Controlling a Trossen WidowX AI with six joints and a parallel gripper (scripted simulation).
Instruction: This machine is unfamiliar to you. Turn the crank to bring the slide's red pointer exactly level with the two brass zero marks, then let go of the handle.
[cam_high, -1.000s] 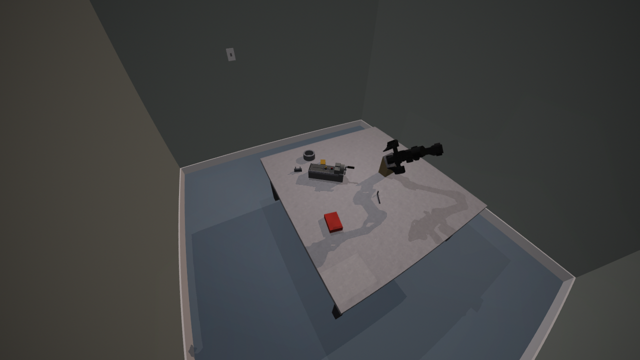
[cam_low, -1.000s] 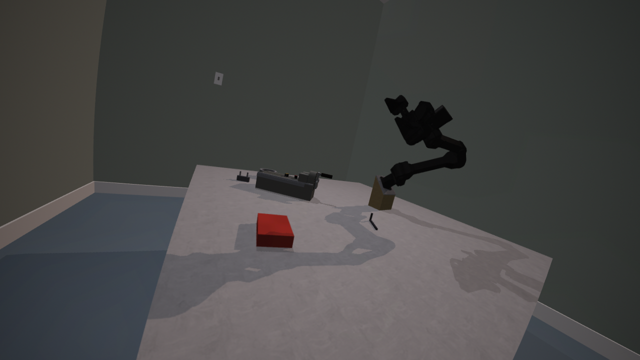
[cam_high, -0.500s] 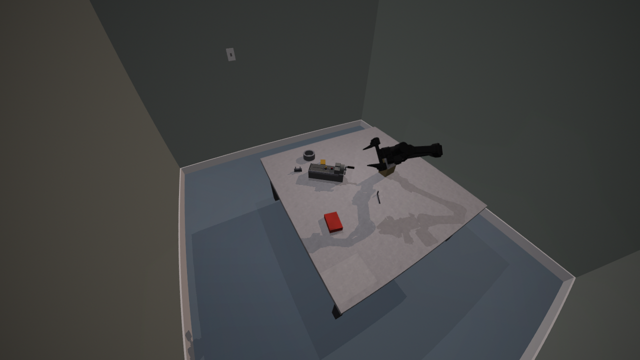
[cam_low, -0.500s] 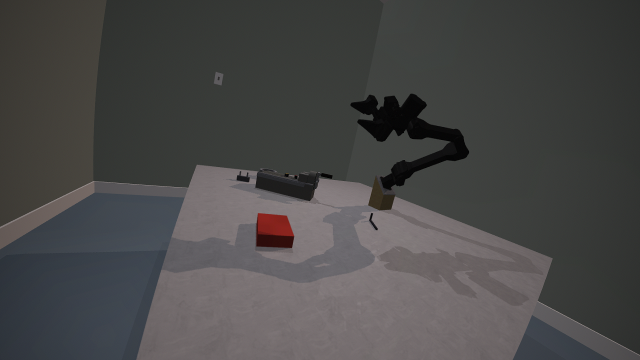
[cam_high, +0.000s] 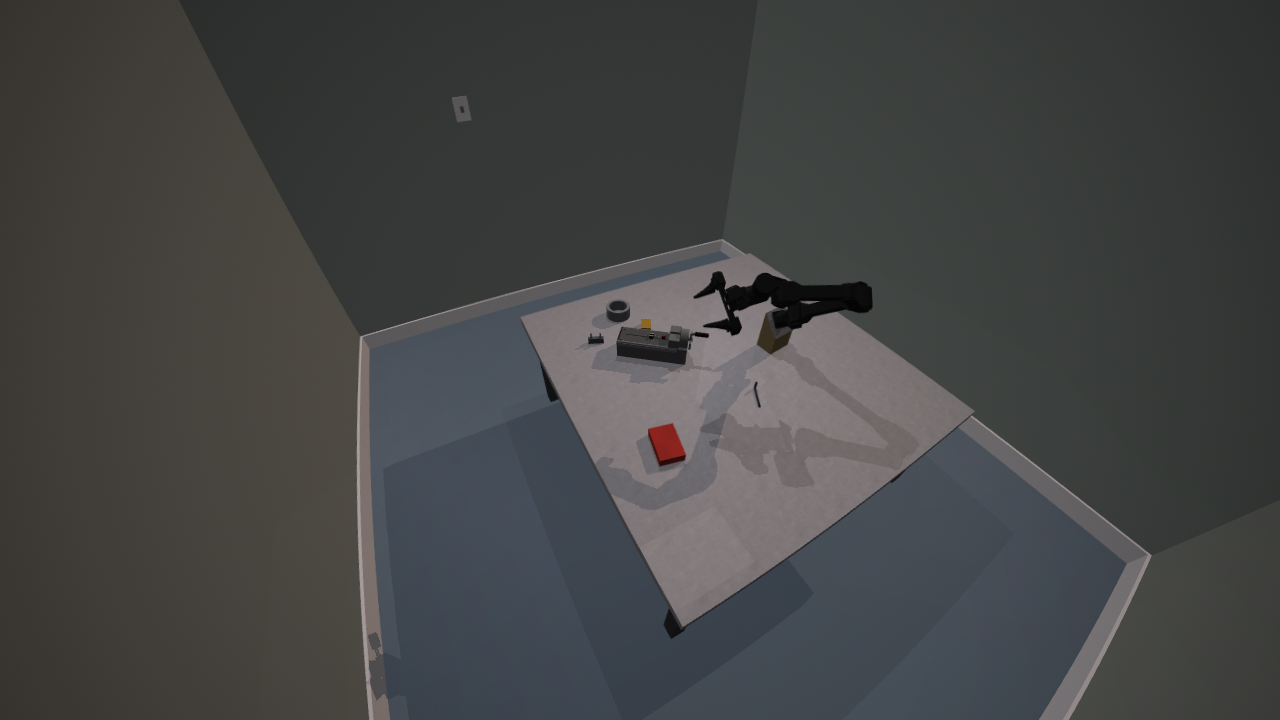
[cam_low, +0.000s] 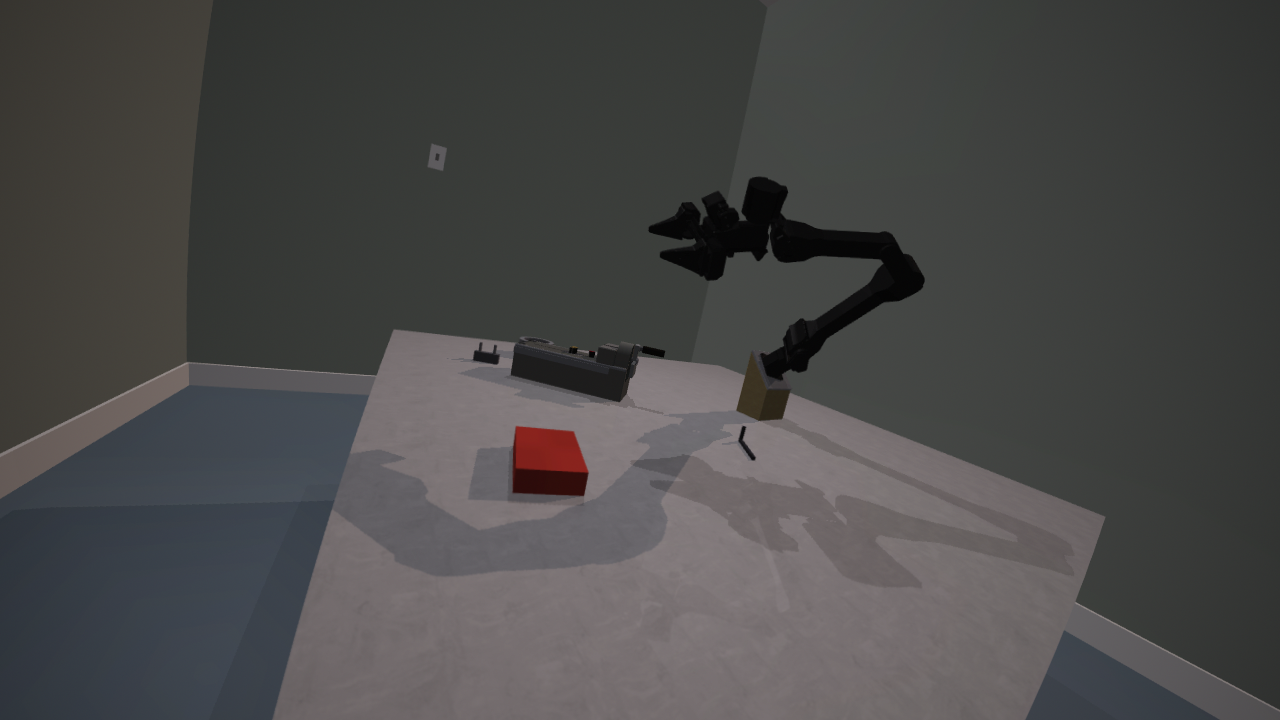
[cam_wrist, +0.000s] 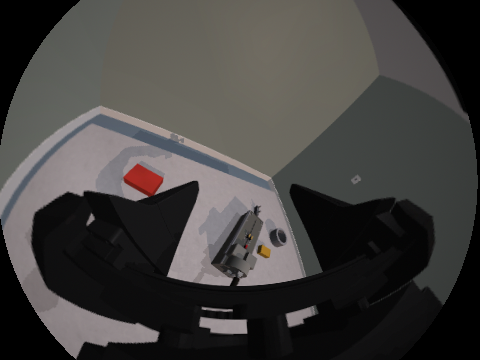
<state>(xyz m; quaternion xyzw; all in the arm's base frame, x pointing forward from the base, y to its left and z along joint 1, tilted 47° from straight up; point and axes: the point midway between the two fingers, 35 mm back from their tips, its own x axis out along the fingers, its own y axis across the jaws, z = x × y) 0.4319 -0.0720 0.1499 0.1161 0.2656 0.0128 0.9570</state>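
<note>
My gripper tip is now 10 mm past the red pointer, 200 mm to the left of it and 250 mm above it. From my gripper tip the other things lie so: red block (190 mm ahead, 180 mm to the left, 320 mm below); black crank handle (120 mm behind, 110 mm to the right, 210 mm below); black bent key (210 mm behind, 130 mm to the left, 320 mm below).
</note>
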